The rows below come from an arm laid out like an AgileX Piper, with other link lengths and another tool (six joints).
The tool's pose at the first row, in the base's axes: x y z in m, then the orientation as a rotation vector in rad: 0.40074 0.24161 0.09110 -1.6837 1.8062 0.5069
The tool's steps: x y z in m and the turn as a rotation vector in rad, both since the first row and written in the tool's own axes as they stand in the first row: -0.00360 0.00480 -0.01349 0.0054 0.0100 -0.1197; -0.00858 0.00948 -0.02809 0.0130 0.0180 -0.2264; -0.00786 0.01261 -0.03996 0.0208 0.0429 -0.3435; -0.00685 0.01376 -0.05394 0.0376 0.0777 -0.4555; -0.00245 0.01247 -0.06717 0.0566 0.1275 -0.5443; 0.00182 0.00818 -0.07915 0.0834 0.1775 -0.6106; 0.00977 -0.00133 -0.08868 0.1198 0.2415 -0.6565; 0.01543 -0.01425 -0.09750 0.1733 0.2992 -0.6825; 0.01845 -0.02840 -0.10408 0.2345 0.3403 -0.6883
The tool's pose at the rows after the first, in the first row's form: 0.39369 0.23611 0.10285 -1.7809 1.6999 0.4423; 0.38657 0.23091 0.11635 -1.8599 1.6009 0.3821; 0.38143 0.22303 0.12426 -1.9501 1.4989 0.3035; 0.37787 0.21332 0.13379 -2.0301 1.4041 0.2102; 0.37683 0.20127 0.14084 -2.0973 1.3387 0.1127; 0.37896 0.18977 0.14743 -2.1420 1.2948 0.0174; 0.38664 0.17649 0.15045 -2.1728 1.2784 -0.0896; 0.39781 0.16499 0.15488 -2.1735 1.2785 -0.1979; 0.41060 0.15678 0.15956 -2.1472 1.2907 -0.2893
